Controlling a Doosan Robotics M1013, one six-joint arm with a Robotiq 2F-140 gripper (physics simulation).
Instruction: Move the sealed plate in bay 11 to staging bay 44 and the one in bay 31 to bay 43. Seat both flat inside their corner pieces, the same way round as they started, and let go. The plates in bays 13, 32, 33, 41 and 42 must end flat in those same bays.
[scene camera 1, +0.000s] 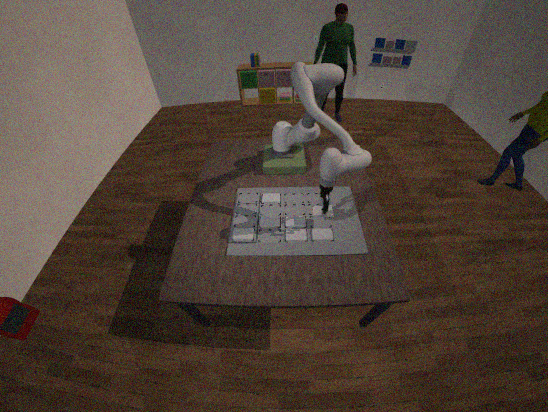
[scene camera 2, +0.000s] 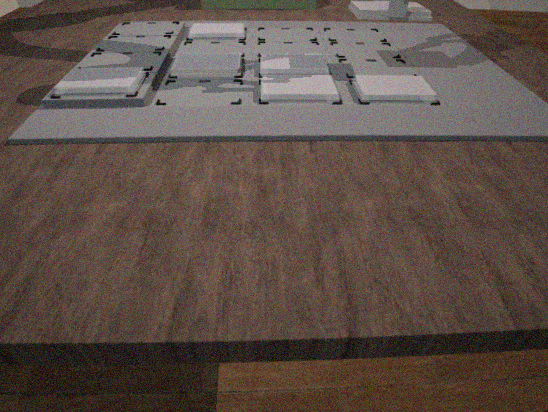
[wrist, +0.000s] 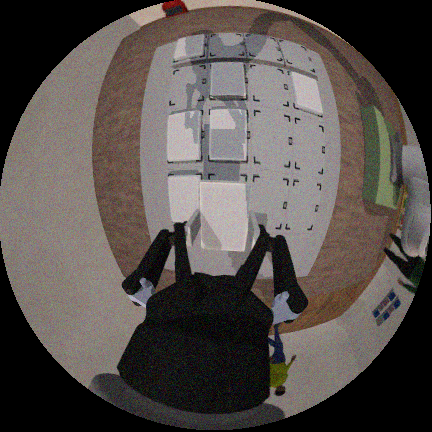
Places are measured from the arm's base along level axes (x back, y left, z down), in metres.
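Where they show: gripper, fingertip midpoint: (scene camera 1: 322, 210) (scene camera 2: 388, 10) (wrist: 224, 217); arm's base at its link origin: (scene camera 1: 282, 152).
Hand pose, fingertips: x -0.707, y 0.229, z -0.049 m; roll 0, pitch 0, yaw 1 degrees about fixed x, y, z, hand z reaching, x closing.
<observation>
Things, the pixels of their top centre, and the offset from my fingertips. "spot": a spot on its surface instead. Level surfaces: height alone.
- white plate at its top centre: (wrist: 223, 220) (scene camera 2: 390, 4) (scene camera 1: 322, 209) dx +0.000, dy +0.002, dz -0.009 m
- Bay 43 at a spot on its surface: (scene camera 2: 200, 94) (wrist: 184, 83) (scene camera 1: 269, 236) spot: dx -0.109, dy -0.332, dz +0.106 m
- bay 33 at a spot on its surface: (scene camera 2: 207, 65) (wrist: 217, 77) spot: dx -0.017, dy -0.326, dz +0.092 m
- bay 32 at a spot on its surface: (scene camera 2: 300, 65) (wrist: 216, 136) spot: dx -0.022, dy -0.154, dz +0.092 m
- bay 42 at a spot on its surface: (scene camera 2: 299, 88) spot: dx -0.123, dy -0.168, dz +0.092 m
- bay 41 at a spot on its surface: (scene camera 2: 395, 88) (wrist: 177, 199) spot: dx -0.125, dy -0.006, dz +0.092 m
- bay 13 at a spot on its surface: (scene camera 2: 217, 30) (wrist: 301, 88) spot: dx +0.200, dy -0.321, dz +0.092 m
- grey board at its surface level: dz +0.106 m
- wooden table at its surface level: dz +0.116 m
My gripper (scene camera 1: 325, 212) (wrist: 224, 217) is shut on a white plate (scene camera 2: 369, 9) (wrist: 223, 202), held level above the board beside bay 31, whose corner marks show bare in scene camera 2. A plate (scene camera 1: 243, 234) (scene camera 2: 100, 82) (wrist: 188, 49) lies in staging bay 44 on the raised strip. Bay 43 (scene camera 1: 270, 237) (scene camera 2: 200, 94) (wrist: 186, 86) holds no plate. Flat plates lie in bay 33 (scene camera 2: 207, 65) (wrist: 227, 80), bay 32 (scene camera 2: 300, 65) (wrist: 228, 140), bay 42 (scene camera 2: 299, 88) (wrist: 183, 142), bay 41 (scene camera 2: 395, 88) (wrist: 184, 197) and bay 13 (scene camera 2: 217, 30) (wrist: 307, 92). The fingers partly hide the held plate in scene camera 1.
The grey board (scene camera 1: 300, 248) (scene camera 2: 280, 121) lies on the wooden table (scene camera 1: 285, 282). The raised strip's edge runs beside bay 43's column. The arm's green base block (scene camera 1: 284, 162) (wrist: 382, 157) stands behind the board. Two people (scene camera 1: 337, 42) (scene camera 1: 525, 140) stand beyond the table.
</observation>
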